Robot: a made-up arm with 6 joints. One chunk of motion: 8 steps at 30 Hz.
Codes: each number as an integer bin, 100 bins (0 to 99) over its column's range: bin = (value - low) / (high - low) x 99, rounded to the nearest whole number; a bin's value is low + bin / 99 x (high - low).
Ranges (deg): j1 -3..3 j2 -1..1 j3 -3..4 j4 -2..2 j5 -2..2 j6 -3..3
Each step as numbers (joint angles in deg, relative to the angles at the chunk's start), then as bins.
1 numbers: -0.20 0.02 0.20 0.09 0.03 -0.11
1 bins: 46 50 45 52 50 48
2 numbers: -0.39 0.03 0.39 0.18 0.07 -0.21
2 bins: 43 51 48 54 51 46
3 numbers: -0.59 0.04 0.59 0.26 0.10 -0.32
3 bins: 40 51 51 56 52 44
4 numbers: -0.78 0.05 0.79 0.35 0.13 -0.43
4 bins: 37 52 54 58 53 42
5 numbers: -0.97 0.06 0.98 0.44 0.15 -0.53
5 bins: 33 52 56 60 53 41
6 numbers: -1.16 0.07 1.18 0.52 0.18 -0.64
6 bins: 30 53 59 62 54 39
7 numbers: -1.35 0.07 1.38 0.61 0.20 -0.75
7 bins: 27 53 62 65 54 37
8 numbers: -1.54 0.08 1.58 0.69 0.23 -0.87
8 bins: 24 53 65 67 55 35
